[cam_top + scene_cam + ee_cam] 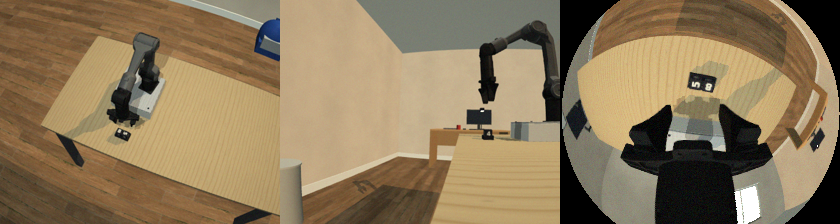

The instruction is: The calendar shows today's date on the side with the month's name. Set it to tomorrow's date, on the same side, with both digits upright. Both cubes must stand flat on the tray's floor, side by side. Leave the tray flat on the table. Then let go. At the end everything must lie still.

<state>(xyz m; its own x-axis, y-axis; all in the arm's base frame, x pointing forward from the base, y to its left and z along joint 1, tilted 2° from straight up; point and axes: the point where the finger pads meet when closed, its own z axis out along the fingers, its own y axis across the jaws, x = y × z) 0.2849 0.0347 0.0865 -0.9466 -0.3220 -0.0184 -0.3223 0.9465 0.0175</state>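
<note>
Now: the black calendar cube 13 cm below my hand. Round my hand: calendar tray: 2 cm to the right, 15 cm below.
</note>
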